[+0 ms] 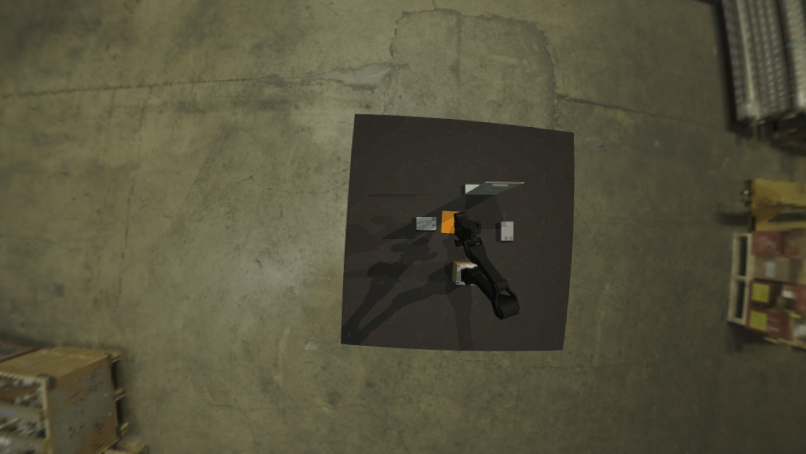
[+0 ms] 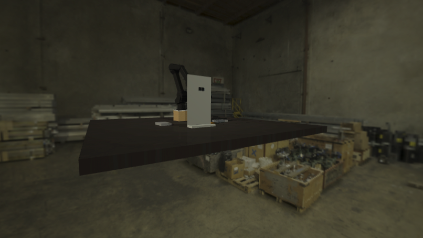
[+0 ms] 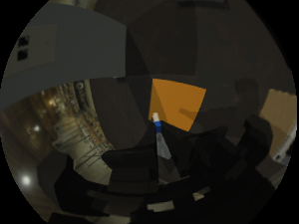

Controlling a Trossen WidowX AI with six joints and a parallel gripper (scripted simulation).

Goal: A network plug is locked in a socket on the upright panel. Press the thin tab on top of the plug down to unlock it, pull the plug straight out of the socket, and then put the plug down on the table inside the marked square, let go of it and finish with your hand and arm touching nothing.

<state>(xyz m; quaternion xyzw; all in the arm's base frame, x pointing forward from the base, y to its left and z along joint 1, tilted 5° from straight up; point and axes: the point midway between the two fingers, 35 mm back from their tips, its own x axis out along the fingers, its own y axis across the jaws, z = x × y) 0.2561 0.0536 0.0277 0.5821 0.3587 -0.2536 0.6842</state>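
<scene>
Now: the orange marked square 8 cm below my gripper tip and 1 cm behind it. From my gripper tip the other things lie so: upright grey panel (16 cm ahead, 15 cm to the right, 6 cm above).
</scene>
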